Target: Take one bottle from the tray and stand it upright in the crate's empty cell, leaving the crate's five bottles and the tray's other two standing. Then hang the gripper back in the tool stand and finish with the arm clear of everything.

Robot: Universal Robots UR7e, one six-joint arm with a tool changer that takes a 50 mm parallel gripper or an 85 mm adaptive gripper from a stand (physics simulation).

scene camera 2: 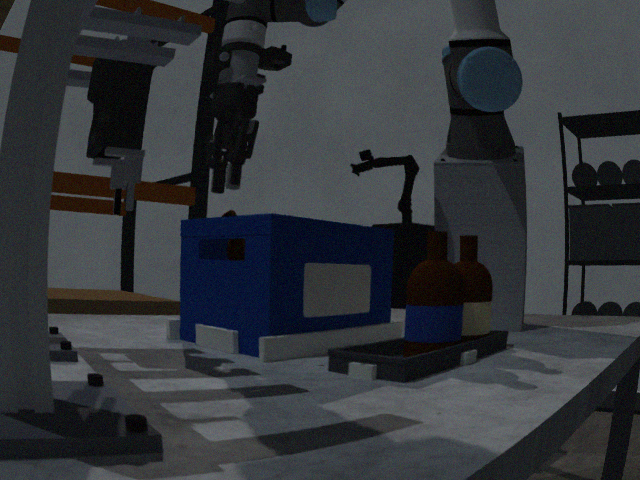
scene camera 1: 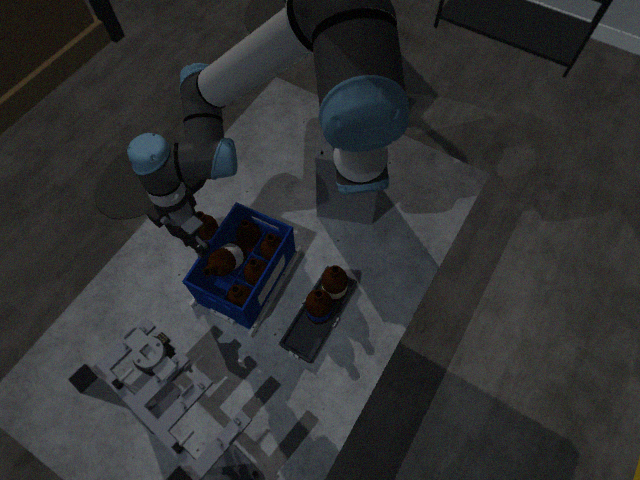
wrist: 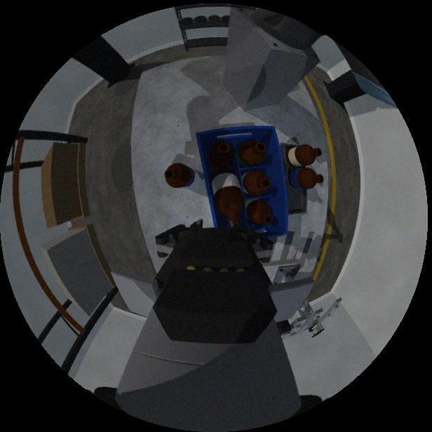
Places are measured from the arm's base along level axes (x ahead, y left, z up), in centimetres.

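Where they show: hand at its tool point: (scene camera 2: 237, 80); arm's base at its link origin: (scene camera 2: 481, 153).
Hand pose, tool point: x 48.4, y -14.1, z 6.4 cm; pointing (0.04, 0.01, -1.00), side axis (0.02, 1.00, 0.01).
Note:
Things, the pixels of their centre, and the offset from my tool point.
- blue crate at the middle of its body: (scene camera 2: 289, 284) (scene camera 1: 244, 266) dx -6.7, dy +7.5, dz -32.6 cm
- fifth bottle at the middle of its body: (scene camera 2: 254, 253) (scene camera 1: 222, 261) dx -3.0, dy +3.6, dz -28.3 cm
- blue-labelled bottle at the middle of its body: (scene camera 1: 205, 227) dx -9.1, dy -10.8, dz -33.7 cm
- dark tray at the middle of its body: (scene camera 2: 432, 350) (scene camera 1: 319, 312) dx -11.2, dy +31.6, dz -40.1 cm
My gripper (scene camera 1: 202, 249) (scene camera 2: 226, 181) (wrist: 223, 228) is open and empty, above the rim of the blue crate (scene camera 1: 217, 303) (scene camera 2: 227, 294) (wrist: 281, 165) on its side away from the tray. Four brown bottles stand in the crate. A fifth bottle (scene camera 1: 221, 261) (wrist: 230, 199), with a white label, is tipped over in the crate, its neck over the cell beside it. A blue-labelled bottle (scene camera 1: 207, 226) (wrist: 179, 175) stands upright on the table outside the crate. Two bottles (scene camera 1: 318, 304) (scene camera 2: 433, 304) (wrist: 306, 178) stand in the dark tray (scene camera 1: 308, 341) (scene camera 2: 392, 370) (wrist: 298, 202).
The tool stand (scene camera 2: 31, 217) is at the near left in scene camera 2, with a black gripper (scene camera 2: 121, 111) hanging in it. The robot's pedestal (scene camera 2: 478, 206) (wrist: 270, 75) stands behind the crate and tray. Low pale blocks (scene camera 2: 330, 341) edge the crate's base.

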